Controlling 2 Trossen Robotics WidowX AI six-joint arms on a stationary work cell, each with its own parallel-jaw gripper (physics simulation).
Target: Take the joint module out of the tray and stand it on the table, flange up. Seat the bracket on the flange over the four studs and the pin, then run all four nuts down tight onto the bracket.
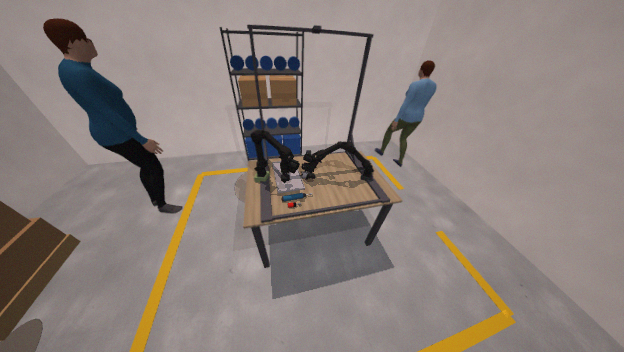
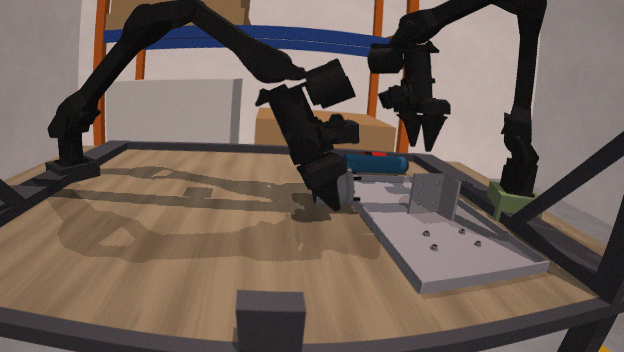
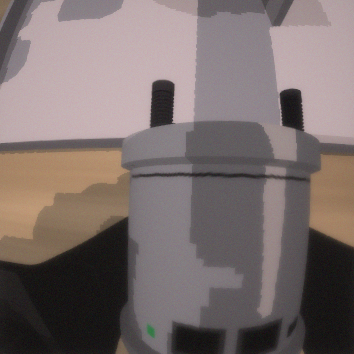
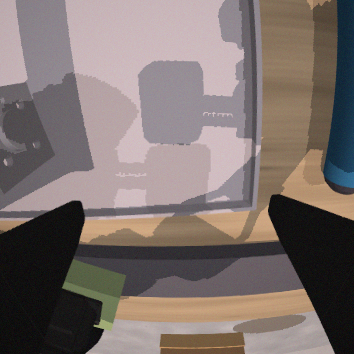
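The grey joint module (image 2: 348, 187) (image 3: 220, 210) lies on its side on the table, its flange and dark studs towards the tray (image 2: 485, 281) (image 3: 75, 100) (image 4: 150, 30). My left gripper (image 2: 328, 204) (image 3: 205, 218) is shut on the module's body, one finger on each side. The grey angled bracket (image 2: 425, 192) (image 4: 30, 155) stands in the tray, holes showing in its upright plate. Four nuts lie in the tray, including one nut (image 2: 434, 247) near its front and another nut (image 2: 478, 243) at its right. My right gripper (image 2: 421, 145) (image 4: 177, 207) is open and empty, above the tray.
A blue cylindrical tool (image 1: 293, 197) (image 2: 380, 164) (image 4: 346, 100) lies beside the tray, with a small red object (image 1: 291, 205) (image 2: 375, 154) near it. A green block (image 2: 515, 201) (image 4: 97, 285) sits under the right arm's base. Dark frame rails edge the table.
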